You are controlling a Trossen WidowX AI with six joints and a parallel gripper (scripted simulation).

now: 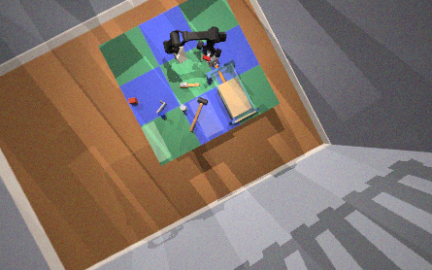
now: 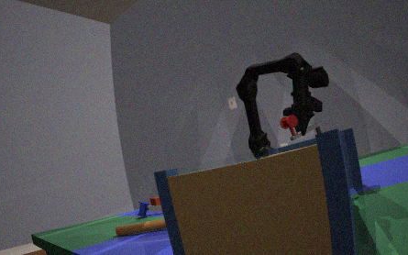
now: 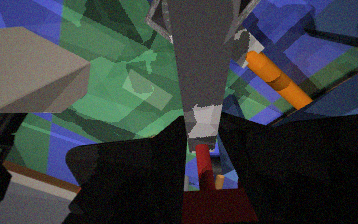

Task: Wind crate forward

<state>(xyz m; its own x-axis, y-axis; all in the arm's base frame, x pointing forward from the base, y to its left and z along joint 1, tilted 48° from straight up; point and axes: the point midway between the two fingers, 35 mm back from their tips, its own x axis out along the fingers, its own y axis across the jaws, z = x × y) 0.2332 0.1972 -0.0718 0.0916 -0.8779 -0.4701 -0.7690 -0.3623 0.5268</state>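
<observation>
Right now my gripper tip is 2 cm short of the red grip, 3 cm to the left of it and 4 cm below it. Round my gripper tip: blue-framed guard cubby (36 cm ahead, 3 cm to the left, 10 cm below); winch (6 cm behind, 5 cm to the left, 15 cm below); blue piece (15 cm ahead, 61 cm to the right, 15 cm below).
</observation>
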